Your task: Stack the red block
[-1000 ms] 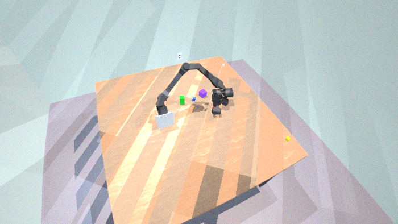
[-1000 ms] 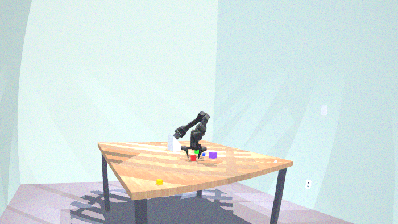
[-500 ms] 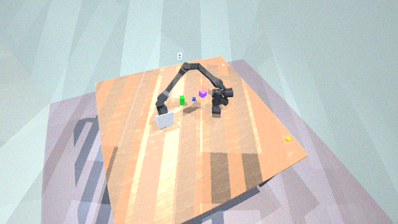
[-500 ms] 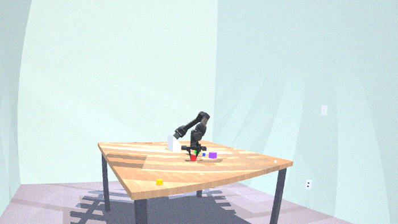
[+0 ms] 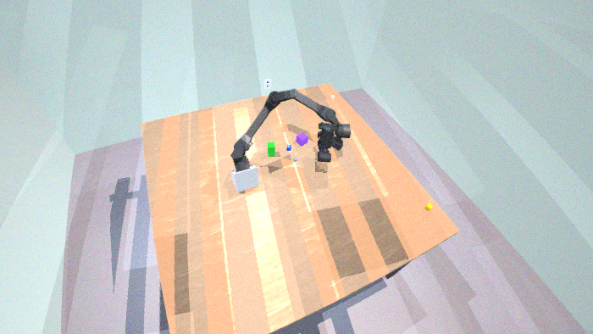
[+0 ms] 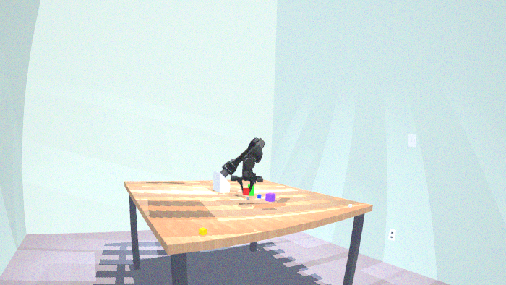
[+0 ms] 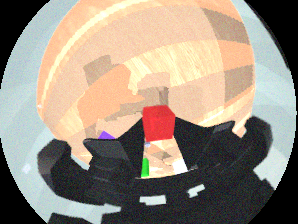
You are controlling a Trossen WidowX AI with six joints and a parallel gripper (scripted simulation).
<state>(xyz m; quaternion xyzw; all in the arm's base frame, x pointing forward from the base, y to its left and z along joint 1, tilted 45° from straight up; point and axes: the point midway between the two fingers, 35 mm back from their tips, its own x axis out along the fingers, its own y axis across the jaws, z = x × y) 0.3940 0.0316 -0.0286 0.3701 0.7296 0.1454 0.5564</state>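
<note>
Now: the blue cube 120 mm behind my gripper tip, 160 mm to the left of it and 50 mm below it. Round my gripper tip: yellow block 430 mm ahead, 400 mm to the right, 50 mm below; then purple cube 30 mm behind, 190 mm to the left, 40 mm below; then red block 10 mm above.
</note>
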